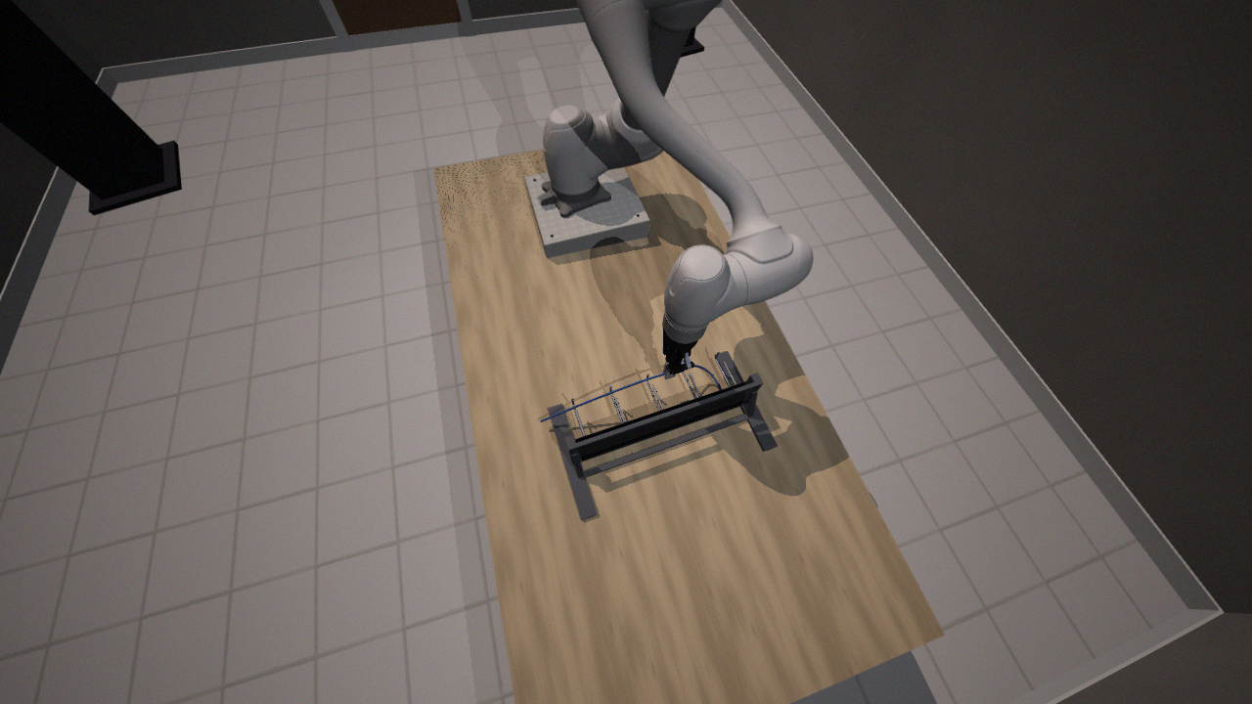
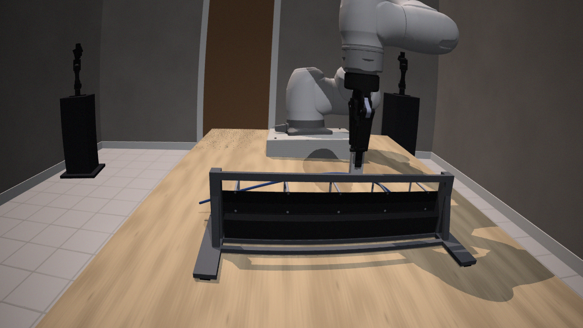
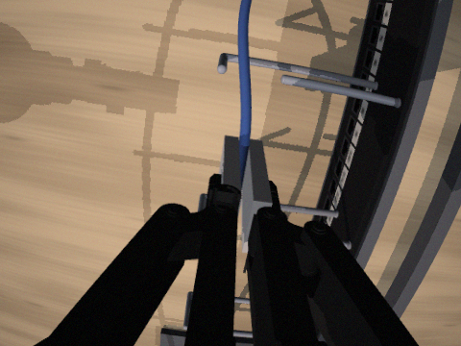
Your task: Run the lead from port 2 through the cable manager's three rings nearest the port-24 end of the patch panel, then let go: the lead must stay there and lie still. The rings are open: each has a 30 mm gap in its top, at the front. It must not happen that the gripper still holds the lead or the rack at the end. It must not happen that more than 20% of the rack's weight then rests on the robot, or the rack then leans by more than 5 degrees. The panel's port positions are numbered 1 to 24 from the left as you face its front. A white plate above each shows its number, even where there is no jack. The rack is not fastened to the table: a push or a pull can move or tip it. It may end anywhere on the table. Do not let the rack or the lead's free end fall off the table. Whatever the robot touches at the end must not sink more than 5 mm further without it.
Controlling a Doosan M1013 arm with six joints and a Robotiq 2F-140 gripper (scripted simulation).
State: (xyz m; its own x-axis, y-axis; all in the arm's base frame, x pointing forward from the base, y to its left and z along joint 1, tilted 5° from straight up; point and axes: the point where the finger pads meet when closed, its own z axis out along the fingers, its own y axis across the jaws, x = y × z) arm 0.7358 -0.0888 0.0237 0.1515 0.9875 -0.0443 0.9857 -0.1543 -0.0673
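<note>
My gripper is now 9 cm short of the dark rack, 6 cm to the left of it and 6 cm above it.
</note>
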